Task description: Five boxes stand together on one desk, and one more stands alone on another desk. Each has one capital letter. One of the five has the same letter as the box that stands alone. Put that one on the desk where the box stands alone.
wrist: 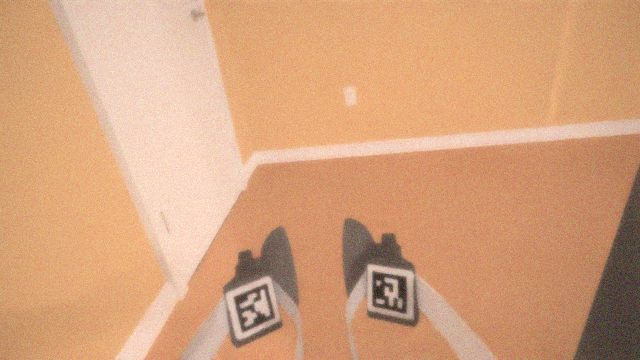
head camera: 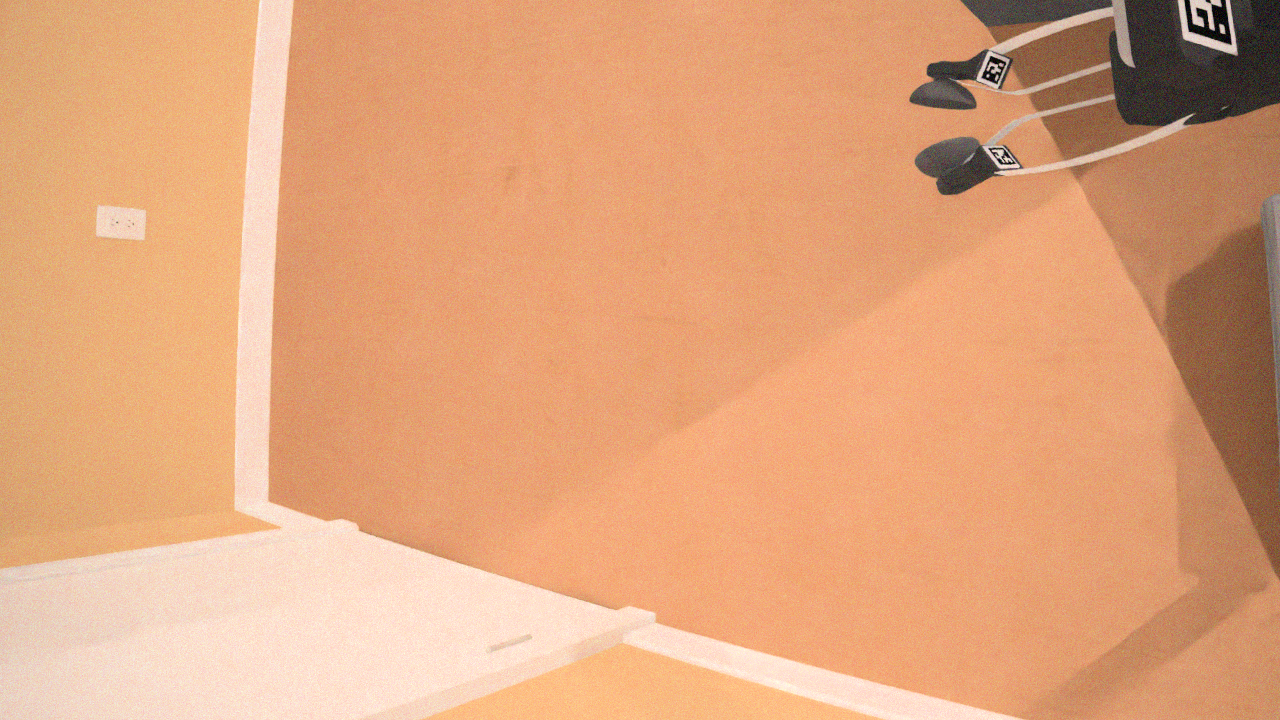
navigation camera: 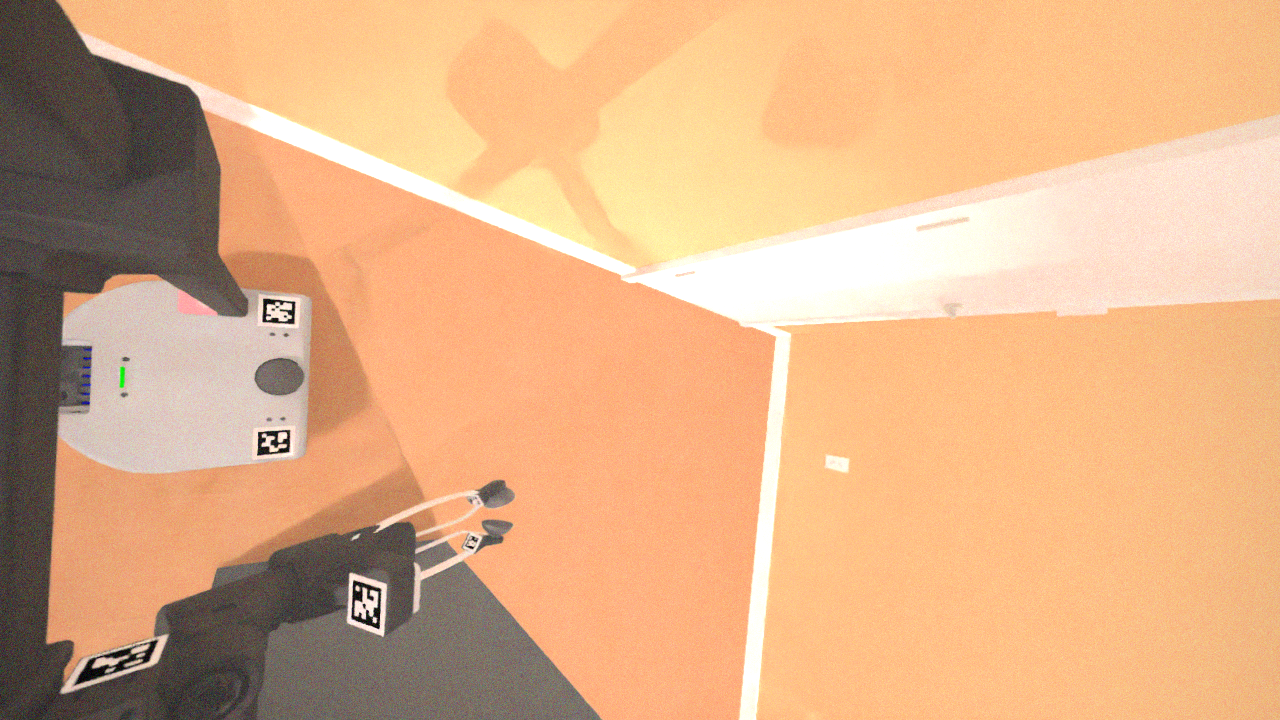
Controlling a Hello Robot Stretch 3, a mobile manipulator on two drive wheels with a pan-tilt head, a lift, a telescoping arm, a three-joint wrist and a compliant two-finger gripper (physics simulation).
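Pixels of known places: gripper, between the fingertips: (wrist: 318, 249) (head camera: 919, 135) (navigation camera: 510, 506); robot's base, origin of its link: (navigation camera: 278, 373).
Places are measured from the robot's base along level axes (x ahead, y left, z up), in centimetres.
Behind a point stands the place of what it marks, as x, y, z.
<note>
My gripper (head camera: 945, 125) {23.4, -14.7, 73.2} (navigation camera: 499, 511) {23.4, -14.7, 73.2} (wrist: 318, 249) {23.4, -14.7, 73.2} is open, with a moderate gap between its two dark fingertips and orange floor visible through it. It holds no box. None of the lettered boxes shows in the three views. A dark grey flat surface (head camera: 1038, 7) {28.4, -46.5, 6.0} (navigation camera: 429, 671) {19.4, -45.3, 54.5} (wrist: 615, 300) {34.4, -47.3, 51.8} shows in part: below the arm in the navigation view, at the right edge in the wrist view and at the top right in the head view. I cannot tell whether it is one of the desks.
A white door (head camera: 268, 626) {137.9, 34.1, 50.7} (navigation camera: 1074, 241) {131.1, 35.0, 121.5} (wrist: 145, 100) {120.0, 36.5, 67.3} stands near a room corner. A yellow-orange wall beside it has an outlet (head camera: 120, 222) {212.4, -43.2, 40.4} (navigation camera: 836, 462) {212.4, -42.7, 40.0} (wrist: 350, 95) {212.3, -43.3, 40.4} and a white baseboard. My grey base (navigation camera: 187, 385) {-11.8, -1.5, 16.0} is at the left in the navigation view. Robot shadows fall on floor and wall.
</note>
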